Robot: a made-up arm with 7 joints.
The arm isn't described. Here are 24 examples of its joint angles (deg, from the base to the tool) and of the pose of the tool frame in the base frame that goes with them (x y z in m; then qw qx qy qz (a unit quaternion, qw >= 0)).
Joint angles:
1: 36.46 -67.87 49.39 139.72 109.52 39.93 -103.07
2: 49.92 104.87 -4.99 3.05 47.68 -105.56 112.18
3: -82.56 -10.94 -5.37 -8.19 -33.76 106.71 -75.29
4: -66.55 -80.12 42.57 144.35 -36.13 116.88 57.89
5: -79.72 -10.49 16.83 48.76 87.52 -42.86 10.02
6: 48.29 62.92 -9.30 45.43 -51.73 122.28 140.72
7: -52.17 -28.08 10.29 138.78 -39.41 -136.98 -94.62
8: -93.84 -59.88 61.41 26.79 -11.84 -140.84 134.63
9: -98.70 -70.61 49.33 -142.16 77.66 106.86 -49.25
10: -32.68 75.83 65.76 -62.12 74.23 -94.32 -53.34
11: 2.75 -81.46 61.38 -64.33 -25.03 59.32 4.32
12: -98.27 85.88 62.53 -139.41 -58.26 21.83 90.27
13: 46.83 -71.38 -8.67 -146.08 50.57 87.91 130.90
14: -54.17 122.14 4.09 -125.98 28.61 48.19 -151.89
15: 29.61 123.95 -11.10 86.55 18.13 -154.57 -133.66
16: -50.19 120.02 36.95 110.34 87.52 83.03 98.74
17: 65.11 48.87 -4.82 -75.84 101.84 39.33 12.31
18: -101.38 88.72 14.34 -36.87 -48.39 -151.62 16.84
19: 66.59 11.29 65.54 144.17 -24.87 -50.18 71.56
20: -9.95 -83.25 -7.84 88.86 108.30 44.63 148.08
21: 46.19 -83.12 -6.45 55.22 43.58 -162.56 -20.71
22: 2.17 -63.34 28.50 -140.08 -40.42 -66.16 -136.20
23: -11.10 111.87 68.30 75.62 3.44 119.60 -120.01
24: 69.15 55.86 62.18 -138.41 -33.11 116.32 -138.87
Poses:
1: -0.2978 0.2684 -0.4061 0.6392 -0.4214 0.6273 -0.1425
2: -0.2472 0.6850 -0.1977 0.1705 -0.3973 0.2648 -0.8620
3: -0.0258 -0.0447 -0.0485 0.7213 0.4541 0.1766 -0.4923
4: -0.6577 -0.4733 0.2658 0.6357 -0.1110 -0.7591 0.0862
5: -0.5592 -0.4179 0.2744 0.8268 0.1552 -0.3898 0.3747
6: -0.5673 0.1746 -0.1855 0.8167 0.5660 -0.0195 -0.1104
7: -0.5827 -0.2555 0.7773 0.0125 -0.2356 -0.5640 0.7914
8: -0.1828 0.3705 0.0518 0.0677 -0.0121 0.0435 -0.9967
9: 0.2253 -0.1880 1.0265 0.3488 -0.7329 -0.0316 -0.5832
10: -0.5948 0.1745 0.0228 0.3094 0.5410 -0.5366 -0.5689
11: 0.3254 0.0182 0.2355 0.0699 -0.8817 -0.0803 -0.4595
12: 0.0885 -0.0926 0.0527 0.2076 -0.4027 -0.7412 0.4954
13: -0.3467 0.0599 -0.4818 0.8265 0.1853 -0.4497 0.2835
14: -0.0872 0.2320 -0.1592 0.8232 -0.1518 0.1888 -0.5135
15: 0.2313 -0.2825 -0.1393 0.9266 0.1805 0.1521 -0.2927
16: 0.6754 0.1352 0.1367 0.2092 -0.2473 0.2739 -0.9056
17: -0.0386 0.7184 0.5157 0.8892 0.0632 -0.3177 -0.3231
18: -0.6285 -0.0343 0.1689 0.0142 0.8623 0.5034 0.0531
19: 0.0322 0.4506 -0.3137 0.9216 -0.2079 -0.1441 -0.2944
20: -0.4825 0.4607 0.3368 0.6220 -0.2833 0.7270 -0.0654
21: 0.1498 0.6348 0.6964 0.7439 -0.3725 0.2172 0.5106
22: -0.1645 -0.4385 0.0627 0.2984 -0.0645 0.5613 -0.7692
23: 0.5861 -0.1279 0.0980 0.2952 -0.7173 0.3679 0.5128
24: 0.2922 0.4577 0.7681 0.2141 -0.5356 -0.6772 0.4569
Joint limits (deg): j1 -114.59..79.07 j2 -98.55..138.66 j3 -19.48..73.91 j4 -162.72..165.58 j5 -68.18..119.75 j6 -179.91..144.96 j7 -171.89..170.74
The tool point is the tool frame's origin. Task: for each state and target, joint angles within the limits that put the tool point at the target. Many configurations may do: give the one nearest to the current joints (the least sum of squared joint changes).
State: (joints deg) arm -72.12 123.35 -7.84 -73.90 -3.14 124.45 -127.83
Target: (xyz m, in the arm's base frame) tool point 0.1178 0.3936 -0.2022
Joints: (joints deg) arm -54.09 97.26 -19.48 -94.36 9.99 141.68 -145.92
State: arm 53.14 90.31 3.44 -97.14 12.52 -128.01 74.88
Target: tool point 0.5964 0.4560 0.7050
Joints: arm 75.43 81.29 -2.56 -116.36 31.76 -143.00 68.78
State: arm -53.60 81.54 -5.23 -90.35 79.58 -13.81 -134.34
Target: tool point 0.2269 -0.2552 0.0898
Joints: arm -86.49 70.09 -14.88 -89.08 69.93 -13.10 -133.99
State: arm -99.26 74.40 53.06 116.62 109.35 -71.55 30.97
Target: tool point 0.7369 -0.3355 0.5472
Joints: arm -103.59 84.06 32.70 119.55 116.97 -61.38 33.08
